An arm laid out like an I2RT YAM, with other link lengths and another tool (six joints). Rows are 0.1 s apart.
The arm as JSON. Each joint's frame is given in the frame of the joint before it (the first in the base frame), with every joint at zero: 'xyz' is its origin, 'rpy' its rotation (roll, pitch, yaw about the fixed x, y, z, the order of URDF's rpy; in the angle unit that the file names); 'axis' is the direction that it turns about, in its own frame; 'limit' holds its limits. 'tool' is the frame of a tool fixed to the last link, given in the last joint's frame.
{
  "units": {
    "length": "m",
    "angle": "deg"
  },
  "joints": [
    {
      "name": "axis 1",
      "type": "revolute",
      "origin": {
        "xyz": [
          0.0,
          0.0,
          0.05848
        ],
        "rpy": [
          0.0,
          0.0,
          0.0
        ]
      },
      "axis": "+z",
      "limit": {
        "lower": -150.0,
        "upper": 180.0
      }
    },
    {
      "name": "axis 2",
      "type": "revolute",
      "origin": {
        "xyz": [
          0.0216,
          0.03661,
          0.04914
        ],
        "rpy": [
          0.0,
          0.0,
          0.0
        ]
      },
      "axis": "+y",
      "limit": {
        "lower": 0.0,
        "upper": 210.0
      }
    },
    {
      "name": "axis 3",
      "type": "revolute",
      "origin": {
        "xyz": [
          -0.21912,
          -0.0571,
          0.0
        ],
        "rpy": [
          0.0,
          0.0,
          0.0
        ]
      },
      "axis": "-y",
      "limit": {
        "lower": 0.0,
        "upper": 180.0
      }
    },
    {
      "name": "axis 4",
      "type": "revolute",
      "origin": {
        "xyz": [
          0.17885,
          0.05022,
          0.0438
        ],
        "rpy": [
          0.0,
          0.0,
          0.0
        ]
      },
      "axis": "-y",
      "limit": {
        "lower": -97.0,
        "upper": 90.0
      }
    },
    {
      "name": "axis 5",
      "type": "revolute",
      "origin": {
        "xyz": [
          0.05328,
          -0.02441,
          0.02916
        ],
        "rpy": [
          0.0,
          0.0,
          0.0
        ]
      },
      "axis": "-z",
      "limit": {
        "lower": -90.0,
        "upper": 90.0
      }
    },
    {
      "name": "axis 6",
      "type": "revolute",
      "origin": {
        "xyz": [
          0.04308,
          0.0,
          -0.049
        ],
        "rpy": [
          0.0,
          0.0,
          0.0
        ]
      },
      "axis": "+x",
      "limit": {
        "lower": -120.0,
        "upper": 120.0
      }
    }
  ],
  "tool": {
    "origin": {
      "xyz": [
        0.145,
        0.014,
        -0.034
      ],
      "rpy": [
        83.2,
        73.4,
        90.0
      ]
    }
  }
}
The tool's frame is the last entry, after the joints.
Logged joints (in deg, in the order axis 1, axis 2, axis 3, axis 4, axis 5, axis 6), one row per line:
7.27 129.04 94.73 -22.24 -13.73 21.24
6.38 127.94 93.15 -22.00 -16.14 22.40
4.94 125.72 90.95 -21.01 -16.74 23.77
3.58 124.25 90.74 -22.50 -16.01 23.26
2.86 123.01 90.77 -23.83 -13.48 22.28
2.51 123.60 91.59 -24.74 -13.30 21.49
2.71 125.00 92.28 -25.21 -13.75 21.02
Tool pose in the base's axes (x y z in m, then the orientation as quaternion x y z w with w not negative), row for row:
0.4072 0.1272 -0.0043 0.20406 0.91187 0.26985 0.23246
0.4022 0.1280 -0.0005 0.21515 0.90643 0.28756 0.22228
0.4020 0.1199 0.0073 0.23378 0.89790 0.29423 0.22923
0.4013 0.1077 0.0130 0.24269 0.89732 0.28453 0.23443
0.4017 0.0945 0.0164 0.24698 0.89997 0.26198 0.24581
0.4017 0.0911 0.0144 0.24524 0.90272 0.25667 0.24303
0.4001 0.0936 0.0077 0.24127 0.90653 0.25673 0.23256
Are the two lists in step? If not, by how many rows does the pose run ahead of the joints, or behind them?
They are in step.
